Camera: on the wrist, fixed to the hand. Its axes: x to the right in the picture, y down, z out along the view.
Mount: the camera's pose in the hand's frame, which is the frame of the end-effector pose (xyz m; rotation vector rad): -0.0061 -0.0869 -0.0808 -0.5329 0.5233 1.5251
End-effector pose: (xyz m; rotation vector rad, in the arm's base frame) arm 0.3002 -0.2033 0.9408 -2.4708 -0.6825 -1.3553
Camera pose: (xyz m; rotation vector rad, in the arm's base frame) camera 0.1944 -0.1642 0.9782 -1.7381 1.5081 -1.2975
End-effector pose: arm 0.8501 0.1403 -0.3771 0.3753 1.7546 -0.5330
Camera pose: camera 0.7404 0.1107 -0.3423 1.3316 1.4631 1.1672
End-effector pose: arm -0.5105 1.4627 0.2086 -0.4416 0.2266 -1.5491
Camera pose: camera -0.6231 1.4612 0.1707 -0.1345 1.0989 -0.0331
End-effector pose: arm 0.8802 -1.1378 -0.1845 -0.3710 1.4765 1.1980
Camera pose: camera 0.9050 -1.2437 -0.2323 -0.1947 -1.5279 -2.3822
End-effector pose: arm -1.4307 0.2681 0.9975 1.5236 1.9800 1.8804
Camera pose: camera -1.5284 0.2205 0.9495 -1.5153 0.1249 -1.6553
